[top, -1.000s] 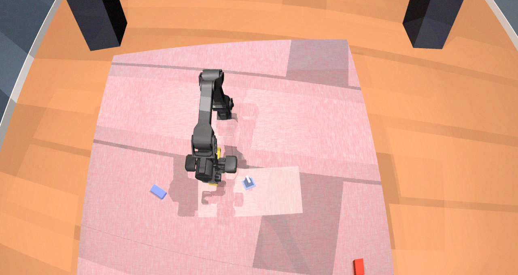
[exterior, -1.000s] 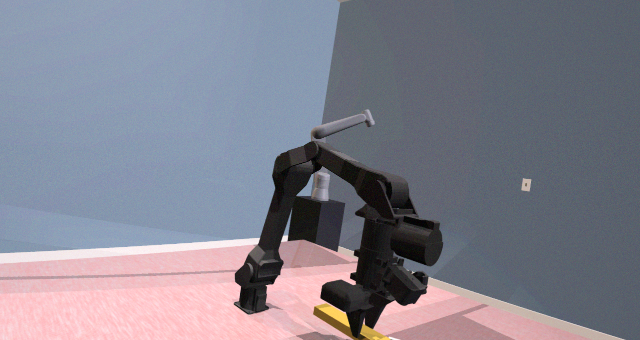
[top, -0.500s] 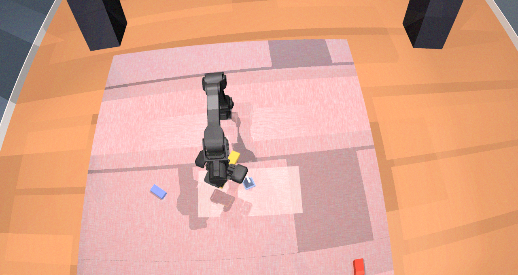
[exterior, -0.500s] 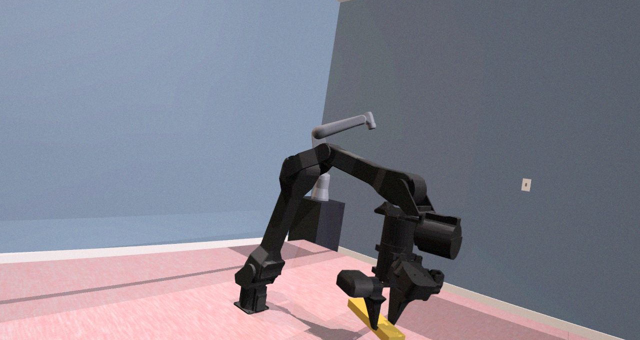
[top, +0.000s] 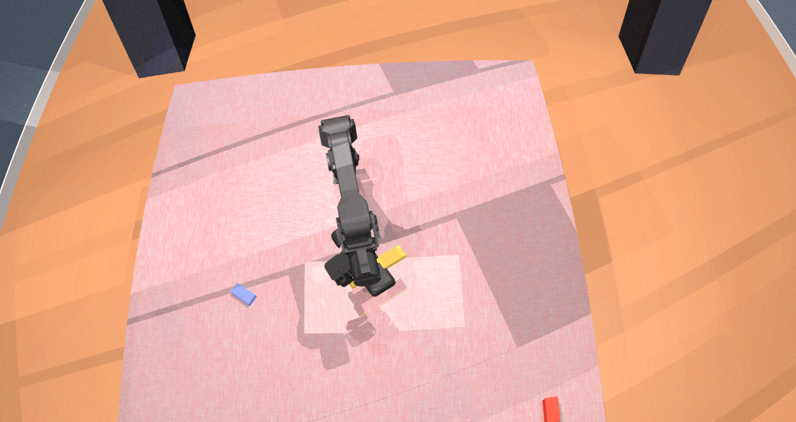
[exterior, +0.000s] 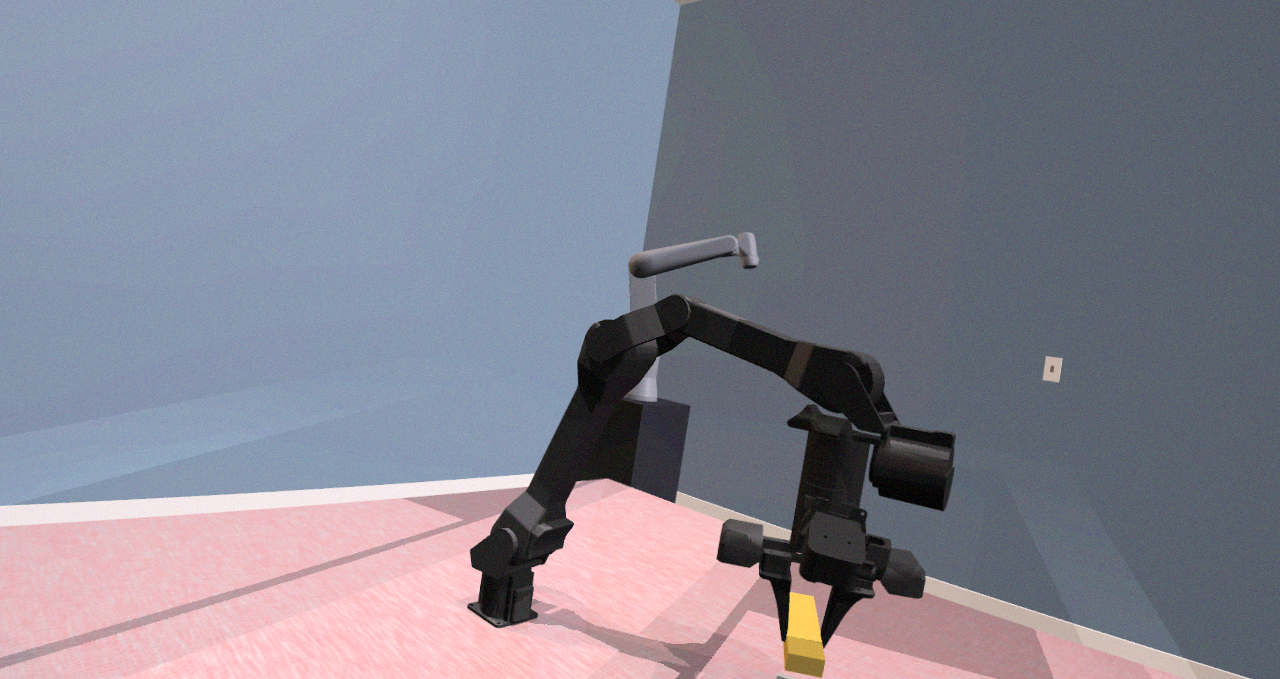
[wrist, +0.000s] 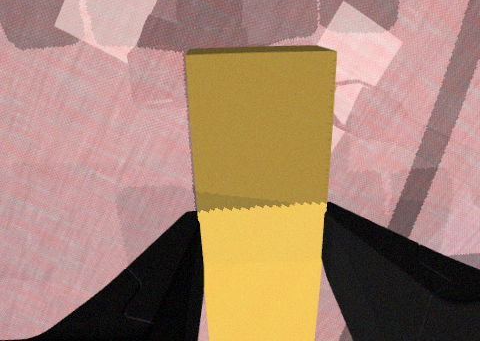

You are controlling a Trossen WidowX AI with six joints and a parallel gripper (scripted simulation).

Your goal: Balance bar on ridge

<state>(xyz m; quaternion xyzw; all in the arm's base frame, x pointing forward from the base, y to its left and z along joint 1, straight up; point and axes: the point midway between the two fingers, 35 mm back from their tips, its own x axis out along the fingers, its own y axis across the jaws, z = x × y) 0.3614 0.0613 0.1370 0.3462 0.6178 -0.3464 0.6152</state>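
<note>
My gripper tip is now 20 mm past the ridge, 40 mm to the right of it and 60 mm above it. The rest, counted from my gripper tip: red block: 380 mm ahead, 440 mm to the left, 90 mm below; yellow bar: 20 mm behind, 30 mm to the left; light blue block: 10 mm ahead, 340 mm to the right, 90 mm below.
</note>
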